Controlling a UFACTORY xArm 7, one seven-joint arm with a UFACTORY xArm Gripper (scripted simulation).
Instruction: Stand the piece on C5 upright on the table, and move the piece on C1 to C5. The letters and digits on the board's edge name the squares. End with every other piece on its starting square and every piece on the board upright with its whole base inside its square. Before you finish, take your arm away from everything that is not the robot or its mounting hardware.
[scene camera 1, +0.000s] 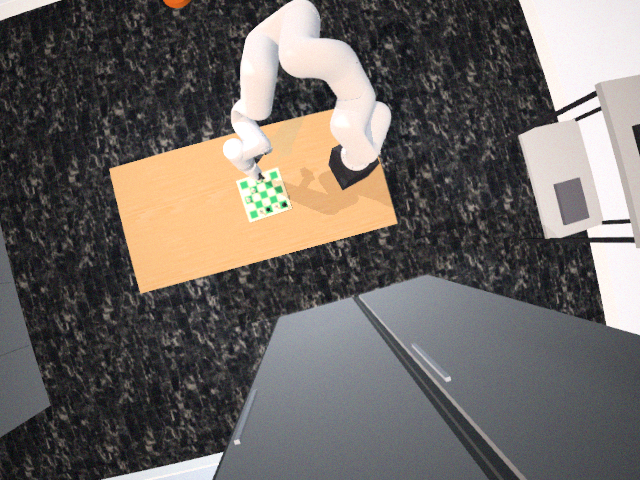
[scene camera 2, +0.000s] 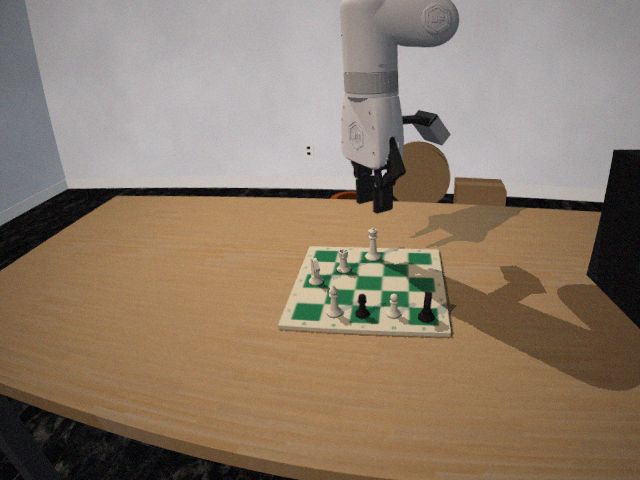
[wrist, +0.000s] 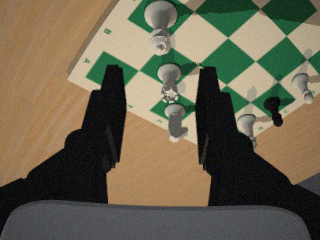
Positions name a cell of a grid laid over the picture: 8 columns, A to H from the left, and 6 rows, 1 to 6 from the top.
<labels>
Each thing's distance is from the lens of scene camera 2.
gripper (scene camera 2: E3): 0.65 m
chessboard (scene camera 2: F4): 0.64 m
</labels>
